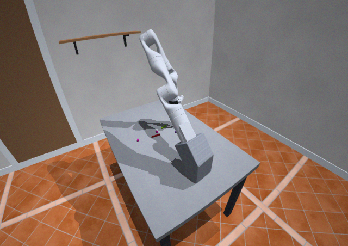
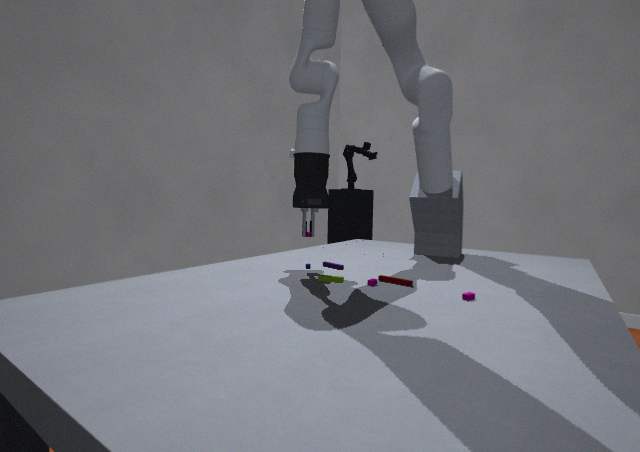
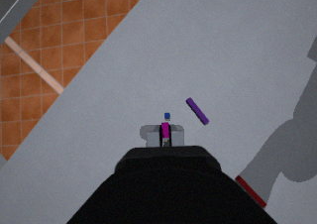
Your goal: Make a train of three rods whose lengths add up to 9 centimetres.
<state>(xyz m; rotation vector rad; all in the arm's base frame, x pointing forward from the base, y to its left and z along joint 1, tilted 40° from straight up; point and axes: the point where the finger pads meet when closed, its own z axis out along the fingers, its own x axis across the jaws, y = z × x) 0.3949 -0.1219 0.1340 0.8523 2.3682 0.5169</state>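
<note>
Now: the blue rod 90 mm below my hand, 20 mm to the right of it and 20 mm behind it. The rest, counted from my hand: purple rod 90 mm below, 70 mm behind, 10 mm to the left; then lime rod 110 mm to the left, 90 mm below, 30 mm ahead; then red rod 200 mm to the left, 90 mm below, 50 mm behind.
</note>
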